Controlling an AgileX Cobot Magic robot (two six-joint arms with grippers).
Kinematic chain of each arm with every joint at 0, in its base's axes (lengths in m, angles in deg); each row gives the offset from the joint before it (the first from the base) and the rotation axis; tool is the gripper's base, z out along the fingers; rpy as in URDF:
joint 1: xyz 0 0 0.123 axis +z
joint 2: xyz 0 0 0 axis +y
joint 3: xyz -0.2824 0 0.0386 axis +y
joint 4: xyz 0.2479 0 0.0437 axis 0.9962 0 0.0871
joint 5: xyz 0 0 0 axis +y
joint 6: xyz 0.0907 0 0.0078 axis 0.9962 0 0.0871
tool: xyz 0 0 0 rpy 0 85 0
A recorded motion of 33 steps. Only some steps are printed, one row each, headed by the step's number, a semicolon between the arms.
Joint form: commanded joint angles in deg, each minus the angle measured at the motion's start. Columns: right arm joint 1, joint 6, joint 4, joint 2, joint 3, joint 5; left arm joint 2, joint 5, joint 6, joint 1, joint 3, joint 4.
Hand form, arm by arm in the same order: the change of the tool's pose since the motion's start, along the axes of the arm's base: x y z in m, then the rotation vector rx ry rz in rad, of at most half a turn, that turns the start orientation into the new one. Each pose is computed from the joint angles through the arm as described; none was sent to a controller.
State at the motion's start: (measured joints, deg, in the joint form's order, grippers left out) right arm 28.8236 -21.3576 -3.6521 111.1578 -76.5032 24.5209; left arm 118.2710 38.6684 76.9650 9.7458 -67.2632 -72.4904
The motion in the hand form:
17: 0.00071 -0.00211 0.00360 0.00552 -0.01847 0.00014; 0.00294 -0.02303 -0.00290 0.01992 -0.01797 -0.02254
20: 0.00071 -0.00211 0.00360 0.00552 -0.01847 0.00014; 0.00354 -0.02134 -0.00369 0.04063 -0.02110 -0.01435
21: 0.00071 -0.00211 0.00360 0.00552 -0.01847 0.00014; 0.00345 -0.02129 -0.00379 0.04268 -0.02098 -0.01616
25: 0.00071 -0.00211 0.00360 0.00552 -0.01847 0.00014; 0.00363 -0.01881 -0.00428 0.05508 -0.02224 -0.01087
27: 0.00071 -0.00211 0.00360 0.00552 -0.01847 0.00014; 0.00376 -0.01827 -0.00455 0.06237 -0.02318 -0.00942
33: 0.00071 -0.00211 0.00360 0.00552 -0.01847 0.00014; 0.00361 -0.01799 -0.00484 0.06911 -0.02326 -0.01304
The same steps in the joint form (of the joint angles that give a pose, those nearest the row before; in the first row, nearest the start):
17: -0.30 -0.25 -0.12 -0.54 0.22 -0.77; 0.32 -2.81 1.63 -3.76 0.24 -2.39
20: -0.30 -0.25 -0.12 -0.54 0.22 -0.77; 0.32 -4.02 1.63 -3.76 0.24 -1.95
21: -0.30 -0.25 -0.12 -0.54 0.22 -0.77; 0.32 -4.03 1.63 -3.76 0.24 -1.79
25: -0.30 -0.25 -0.12 -0.54 0.22 -0.77; 0.32 -4.61 1.63 -3.52 0.24 -1.37
27: -0.30 -0.25 -0.12 -0.54 0.22 -0.77; 0.32 -4.98 1.63 -3.52 0.24 -1.16
33: -0.30 -0.25 -0.12 -0.54 0.22 -0.77; 0.32 -5.13 1.63 -3.52 0.24 -0.74

